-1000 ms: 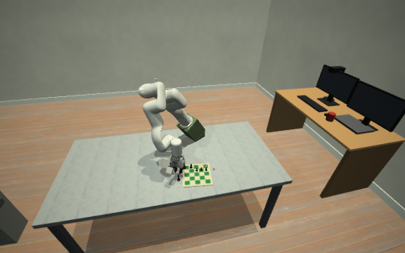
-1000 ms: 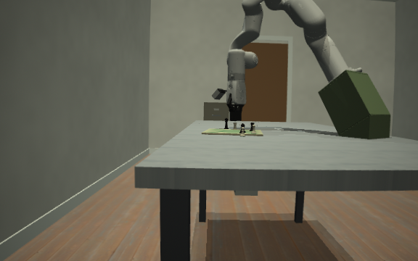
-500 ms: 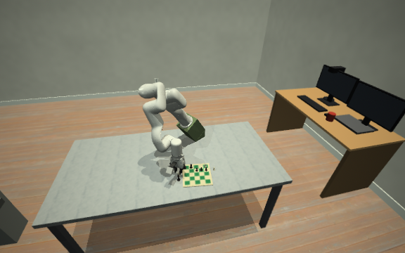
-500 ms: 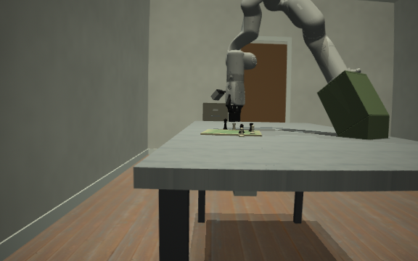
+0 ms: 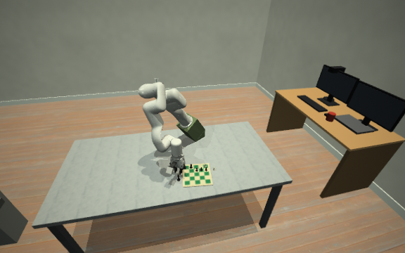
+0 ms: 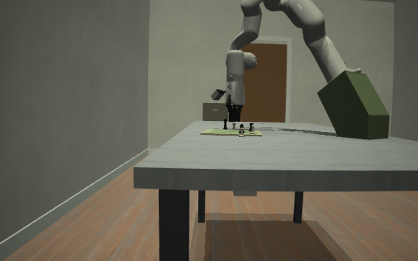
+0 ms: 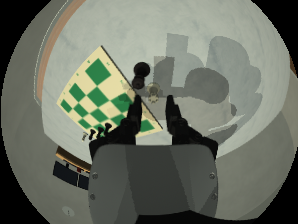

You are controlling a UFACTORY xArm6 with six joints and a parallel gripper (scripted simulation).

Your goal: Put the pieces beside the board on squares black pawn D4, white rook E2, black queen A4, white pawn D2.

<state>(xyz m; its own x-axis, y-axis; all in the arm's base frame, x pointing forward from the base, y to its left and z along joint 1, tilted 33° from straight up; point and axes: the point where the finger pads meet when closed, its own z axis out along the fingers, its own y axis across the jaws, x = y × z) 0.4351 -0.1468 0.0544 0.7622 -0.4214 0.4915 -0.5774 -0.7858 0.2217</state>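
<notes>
The white rook is 40 mm below my hand. The rest, counted from my hand: chessboard 30 mm ahead, 140 mm to the left, 60 mm below; then black queen 40 mm ahead, 10 mm to the right, 30 mm below.
</notes>
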